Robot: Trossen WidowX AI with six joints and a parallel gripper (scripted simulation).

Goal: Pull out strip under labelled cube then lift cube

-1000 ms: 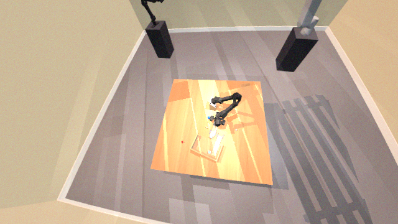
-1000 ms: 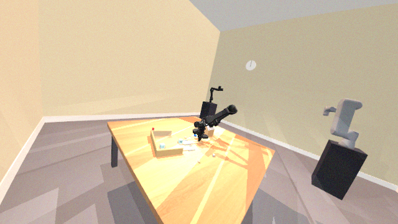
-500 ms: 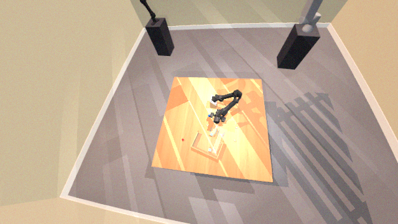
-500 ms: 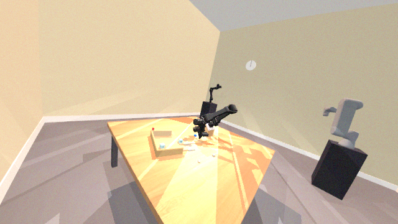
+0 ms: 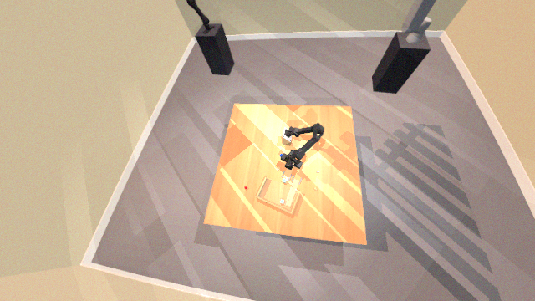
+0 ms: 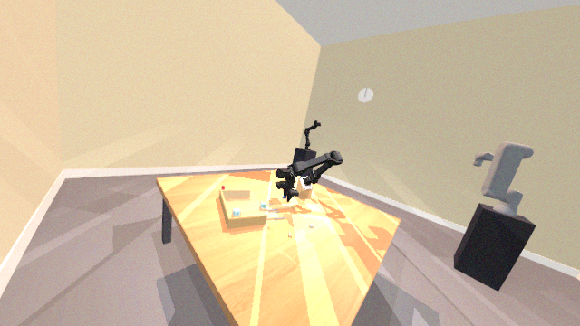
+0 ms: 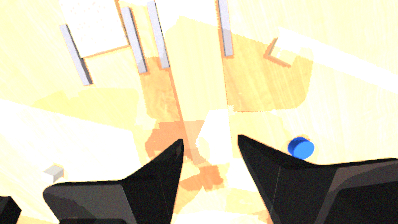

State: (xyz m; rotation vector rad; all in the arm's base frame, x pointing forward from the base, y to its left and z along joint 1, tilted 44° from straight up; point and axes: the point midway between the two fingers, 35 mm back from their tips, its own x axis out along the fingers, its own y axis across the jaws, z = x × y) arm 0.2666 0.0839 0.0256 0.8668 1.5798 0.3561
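Right now the pale speckled band is 24 cm ahead of my gripper tip, 5 cm to the left of it and 4 cm below it. Round my gripper tip: tiny blue piece: 9 cm behind, 11 cm to the right, 4 cm below; then red marker: 28 cm ahead, 36 cm to the right, 4 cm below.
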